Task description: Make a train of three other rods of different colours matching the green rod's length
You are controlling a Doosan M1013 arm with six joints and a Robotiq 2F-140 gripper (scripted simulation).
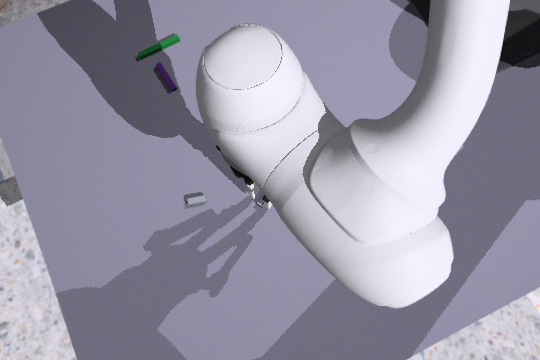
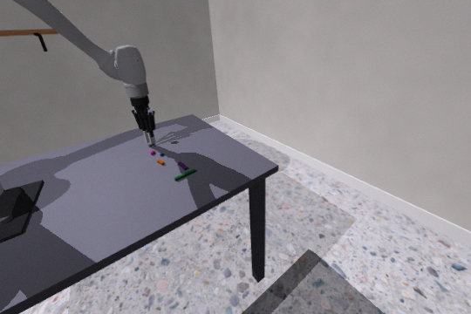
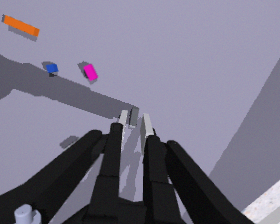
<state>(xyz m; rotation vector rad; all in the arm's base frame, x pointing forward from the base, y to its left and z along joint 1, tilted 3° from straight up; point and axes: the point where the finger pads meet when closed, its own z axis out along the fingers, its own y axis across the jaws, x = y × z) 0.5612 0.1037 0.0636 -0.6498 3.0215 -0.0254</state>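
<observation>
Right now my hand is 140 mm to the left of the blue rod and 50 mm above it. From my hand the other things lie so: magenta rod (90 mm to the right, 50 mm below, 20 mm behind); orange rod (190 mm to the right, 50 mm below, 20 mm behind); purple rod (290 mm to the right, 50 mm below, 30 mm ahead).
</observation>
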